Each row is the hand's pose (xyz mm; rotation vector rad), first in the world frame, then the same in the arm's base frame.
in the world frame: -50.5 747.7 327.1 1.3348 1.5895 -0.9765
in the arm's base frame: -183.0 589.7 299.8 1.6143 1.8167 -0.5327
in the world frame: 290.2 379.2 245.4 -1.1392 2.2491 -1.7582
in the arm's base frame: 185.2 299.3 103.1 -0.9681 2.3681 -1.1728
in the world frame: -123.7 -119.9 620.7 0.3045 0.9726 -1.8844
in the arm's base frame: -228.8 -320.3 180.6 0.6319 1.3183 -1.5834
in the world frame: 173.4 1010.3 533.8 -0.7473 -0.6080 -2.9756
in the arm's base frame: 5.8 739.7 621.8 -0.5429 0.0530 -2.9529
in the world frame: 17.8 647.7 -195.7 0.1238 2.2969 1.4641
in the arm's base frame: -63.6 728.6 -204.6 0.1298 1.8692 1.9390
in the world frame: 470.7 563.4 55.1 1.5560 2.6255 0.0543
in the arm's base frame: 370.1 551.0 31.0 -1.5054 -2.5939 -0.7243
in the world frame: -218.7 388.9 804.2 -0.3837 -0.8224 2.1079
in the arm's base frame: -370.0 56.1 554.7 -0.2316 -1.3345 1.8787
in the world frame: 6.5 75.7 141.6 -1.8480 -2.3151 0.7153
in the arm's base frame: -69.5 66.7 -150.6 -1.6643 -2.3281 0.0877
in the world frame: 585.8 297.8 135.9 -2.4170 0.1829 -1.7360
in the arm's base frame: 493.6 278.7 0.8 -1.9957 0.4545 -1.5868
